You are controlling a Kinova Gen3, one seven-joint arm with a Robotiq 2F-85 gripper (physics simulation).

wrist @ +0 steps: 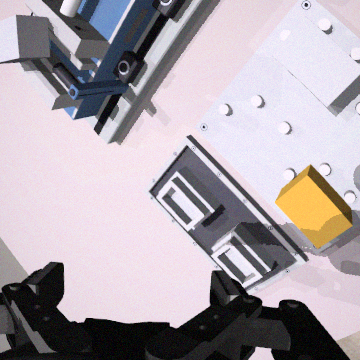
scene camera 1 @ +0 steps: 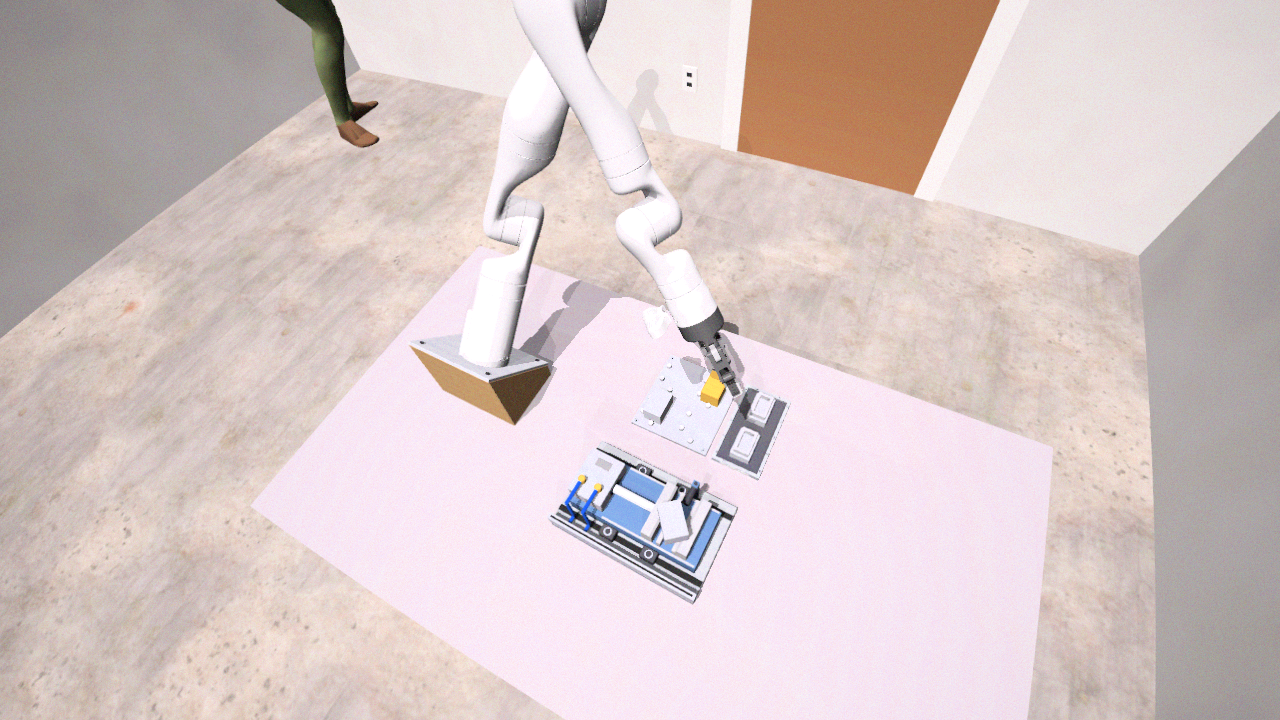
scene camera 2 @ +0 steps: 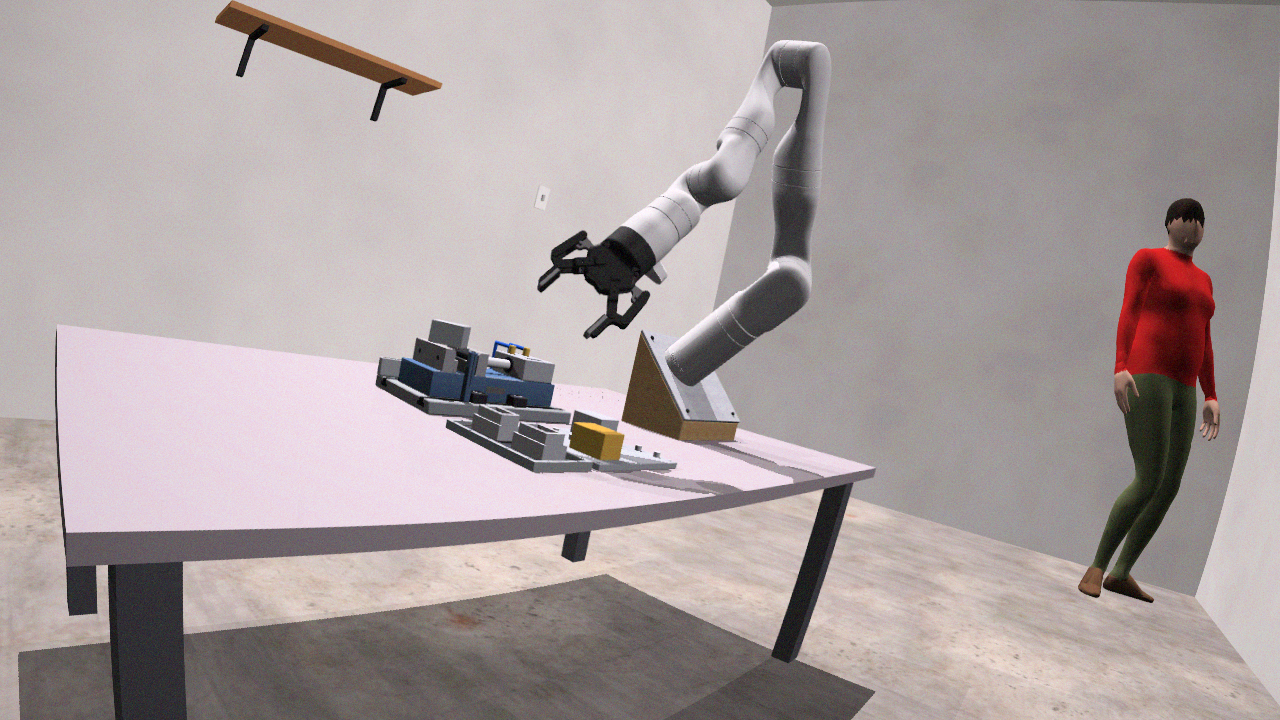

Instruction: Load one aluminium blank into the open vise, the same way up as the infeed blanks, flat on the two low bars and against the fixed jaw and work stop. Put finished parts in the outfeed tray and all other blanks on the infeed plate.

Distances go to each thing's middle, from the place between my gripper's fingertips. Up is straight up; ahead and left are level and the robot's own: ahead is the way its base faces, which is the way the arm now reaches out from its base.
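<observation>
Measured from the brass blank (scene camera 2: 601, 443), my gripper is 70 mm to the right of it, 40 mm past it and 160 mm above it. The infeed plate (scene camera 1: 686, 379) is 30 mm to the left of my hand, 90 mm behind it and 180 mm below it. Then there is the outfeed tray (scene camera 1: 764, 445), which is 10 mm to the left of my hand, 60 mm ahead of it and 180 mm below it.
</observation>
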